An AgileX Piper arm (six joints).
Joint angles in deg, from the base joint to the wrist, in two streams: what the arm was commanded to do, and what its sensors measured. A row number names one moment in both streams.
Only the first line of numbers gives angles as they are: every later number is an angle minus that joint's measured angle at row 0.
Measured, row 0:
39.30, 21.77, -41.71, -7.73, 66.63, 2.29
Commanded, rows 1 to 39:
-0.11, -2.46, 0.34, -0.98, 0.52, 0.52
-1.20, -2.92, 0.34, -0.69, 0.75, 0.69
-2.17, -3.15, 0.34, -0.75, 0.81, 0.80
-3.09, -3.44, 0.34, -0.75, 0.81, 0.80
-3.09, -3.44, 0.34, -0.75, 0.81, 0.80
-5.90, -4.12, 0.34, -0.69, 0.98, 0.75
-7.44, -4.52, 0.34, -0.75, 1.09, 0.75
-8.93, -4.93, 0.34, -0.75, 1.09, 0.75
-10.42, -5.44, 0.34, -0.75, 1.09, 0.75
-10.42, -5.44, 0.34, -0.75, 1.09, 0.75
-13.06, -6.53, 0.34, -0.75, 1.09, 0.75
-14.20, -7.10, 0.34, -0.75, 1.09, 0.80
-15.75, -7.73, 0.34, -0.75, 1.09, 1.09
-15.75, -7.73, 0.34, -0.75, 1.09, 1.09
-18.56, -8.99, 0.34, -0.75, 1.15, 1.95
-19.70, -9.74, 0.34, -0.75, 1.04, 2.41
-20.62, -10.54, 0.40, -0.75, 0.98, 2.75
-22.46, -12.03, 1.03, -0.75, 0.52, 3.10
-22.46, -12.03, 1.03, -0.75, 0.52, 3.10
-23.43, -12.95, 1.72, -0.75, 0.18, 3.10
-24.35, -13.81, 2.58, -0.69, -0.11, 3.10
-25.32, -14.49, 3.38, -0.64, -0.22, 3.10
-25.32, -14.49, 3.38, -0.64, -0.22, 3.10
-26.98, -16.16, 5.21, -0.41, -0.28, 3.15
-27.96, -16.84, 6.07, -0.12, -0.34, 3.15
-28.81, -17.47, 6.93, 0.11, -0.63, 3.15
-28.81, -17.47, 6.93, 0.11, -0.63, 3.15
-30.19, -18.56, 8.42, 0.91, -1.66, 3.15
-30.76, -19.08, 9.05, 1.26, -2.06, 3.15
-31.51, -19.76, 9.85, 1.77, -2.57, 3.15
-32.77, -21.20, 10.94, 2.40, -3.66, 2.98
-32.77, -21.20, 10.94, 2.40, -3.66, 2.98
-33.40, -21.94, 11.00, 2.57, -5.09, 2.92
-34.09, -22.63, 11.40, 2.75, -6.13, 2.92
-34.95, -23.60, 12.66, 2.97, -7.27, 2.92
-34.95, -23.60, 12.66, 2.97, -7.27, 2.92
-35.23, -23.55, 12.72, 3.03, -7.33, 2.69
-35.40, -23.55, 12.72, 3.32, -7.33, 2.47
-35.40, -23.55, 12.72, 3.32, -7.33, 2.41
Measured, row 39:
-34.77, -22.00, 12.49, 2.86, -6.07, 2.64
